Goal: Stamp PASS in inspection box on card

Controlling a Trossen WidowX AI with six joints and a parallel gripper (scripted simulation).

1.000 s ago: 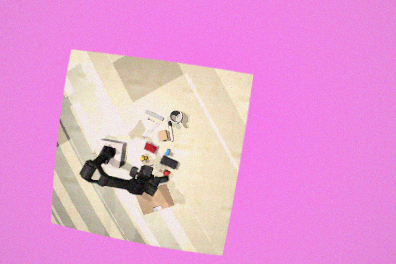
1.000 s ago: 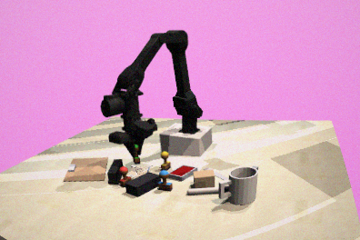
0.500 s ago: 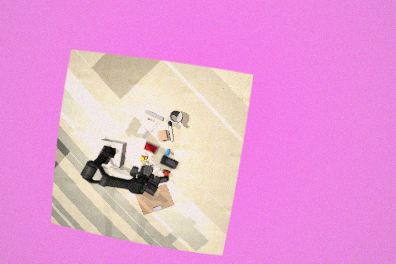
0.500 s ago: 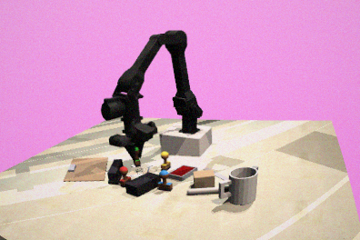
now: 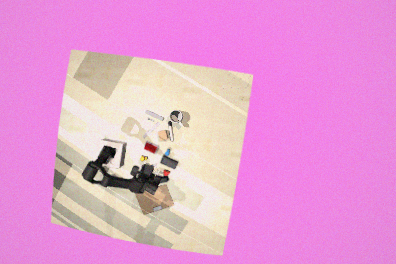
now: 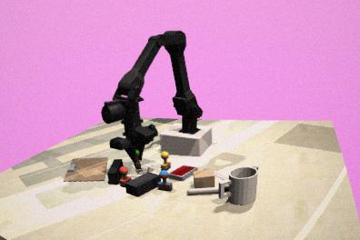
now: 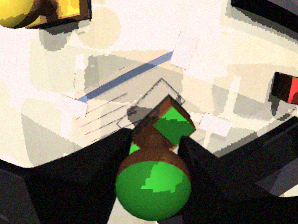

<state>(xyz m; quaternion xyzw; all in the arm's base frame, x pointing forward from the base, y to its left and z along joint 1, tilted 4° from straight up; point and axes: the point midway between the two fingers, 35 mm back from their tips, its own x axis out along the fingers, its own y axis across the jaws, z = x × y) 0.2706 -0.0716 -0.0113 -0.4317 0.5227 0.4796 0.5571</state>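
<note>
Now: gripper tip 40 mm above the white card and 10 mm past it. From my gripper tip the other things lie so: red-knobbed stamp 110 mm ahead, 20 mm to the left, 20 mm below; green-knobbed stamp right at my gripper tip; yellow-knobbed stamp 70 mm to the left, 60 mm behind, 20 mm below.
</note>
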